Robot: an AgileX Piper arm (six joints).
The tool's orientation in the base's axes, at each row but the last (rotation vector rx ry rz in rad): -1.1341, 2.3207, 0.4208; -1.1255, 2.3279, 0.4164; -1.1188, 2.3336, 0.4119; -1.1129, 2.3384, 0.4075
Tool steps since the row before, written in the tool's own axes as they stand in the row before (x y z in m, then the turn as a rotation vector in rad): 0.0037, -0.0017, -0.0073, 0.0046, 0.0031, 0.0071; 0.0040, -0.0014, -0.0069, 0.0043, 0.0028, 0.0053; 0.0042, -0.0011, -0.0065, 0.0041, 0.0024, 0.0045; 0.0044, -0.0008, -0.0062, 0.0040, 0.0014, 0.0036
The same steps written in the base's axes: -0.0028, -0.0069, 0.0038, -0.0026, 0.0024, -0.0083; -0.0032, -0.0067, 0.0033, -0.0028, 0.0015, -0.0067; -0.0034, -0.0064, 0.0029, -0.0026, 0.0010, -0.0059; -0.0037, -0.0062, 0.0026, -0.0021, 0.0000, -0.0052
